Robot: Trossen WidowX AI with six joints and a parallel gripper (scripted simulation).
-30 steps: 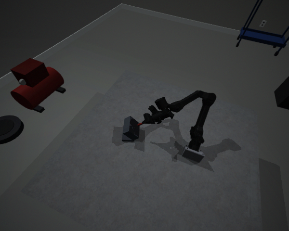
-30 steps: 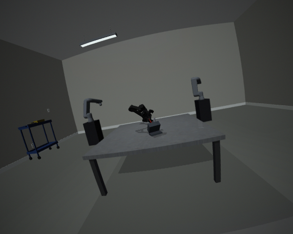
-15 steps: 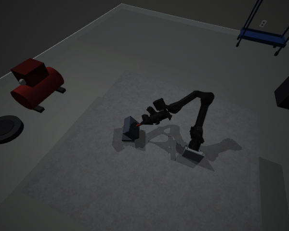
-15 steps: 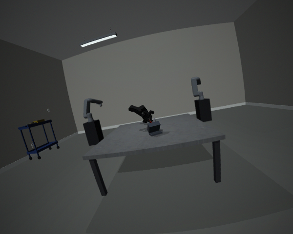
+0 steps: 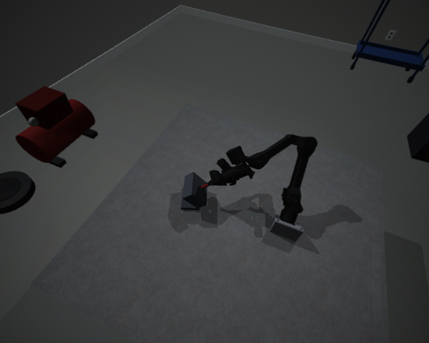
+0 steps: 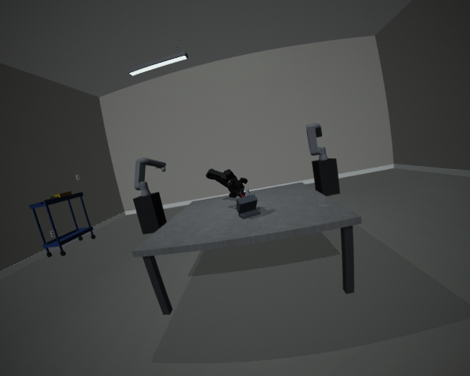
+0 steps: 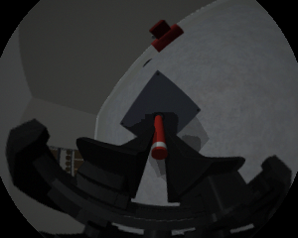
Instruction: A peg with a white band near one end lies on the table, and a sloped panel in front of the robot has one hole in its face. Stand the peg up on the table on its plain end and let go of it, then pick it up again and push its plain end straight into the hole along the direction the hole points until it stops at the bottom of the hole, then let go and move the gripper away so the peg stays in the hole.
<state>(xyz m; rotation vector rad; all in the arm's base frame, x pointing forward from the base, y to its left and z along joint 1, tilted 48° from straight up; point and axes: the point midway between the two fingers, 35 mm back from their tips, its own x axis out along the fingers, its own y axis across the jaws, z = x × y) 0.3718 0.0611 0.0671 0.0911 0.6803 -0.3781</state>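
My gripper tip is 60 mm short of the dark sloped panel, 50 mm above it and 20 mm to the right of it. Round my gripper tip: red peg (10 mm behind, 10 mm above).
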